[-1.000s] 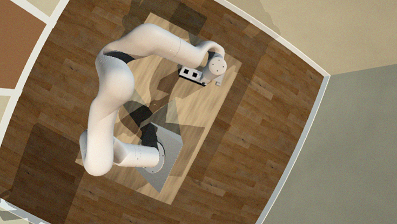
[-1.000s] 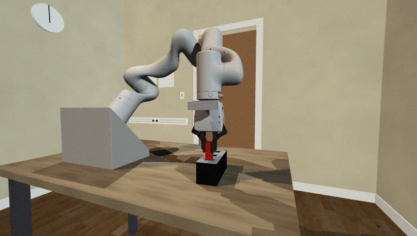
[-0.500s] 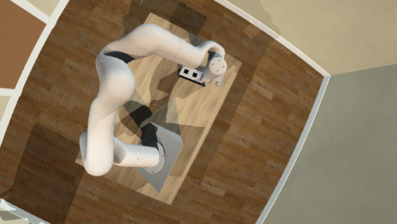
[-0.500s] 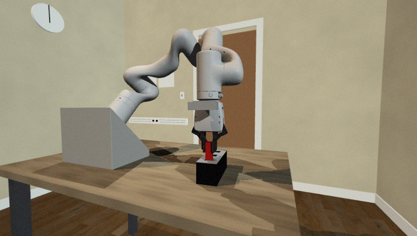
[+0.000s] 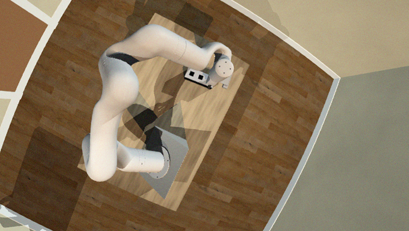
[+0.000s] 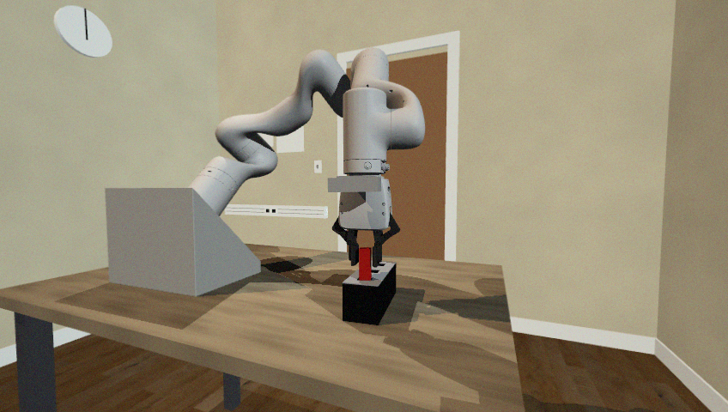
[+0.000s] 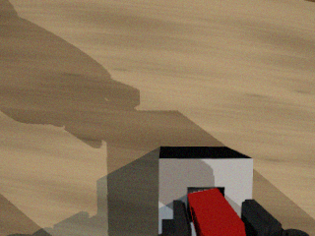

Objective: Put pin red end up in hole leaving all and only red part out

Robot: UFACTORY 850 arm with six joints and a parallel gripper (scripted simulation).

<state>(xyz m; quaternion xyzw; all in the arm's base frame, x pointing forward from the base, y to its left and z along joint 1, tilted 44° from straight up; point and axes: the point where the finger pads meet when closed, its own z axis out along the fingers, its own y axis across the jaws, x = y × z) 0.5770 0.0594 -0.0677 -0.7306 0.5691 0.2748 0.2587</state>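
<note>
Now: the pin 2 cm below my hand. The rest, counted from my hand: black block 1 cm behind, 6 cm to the left, 8 cm below.
</note>
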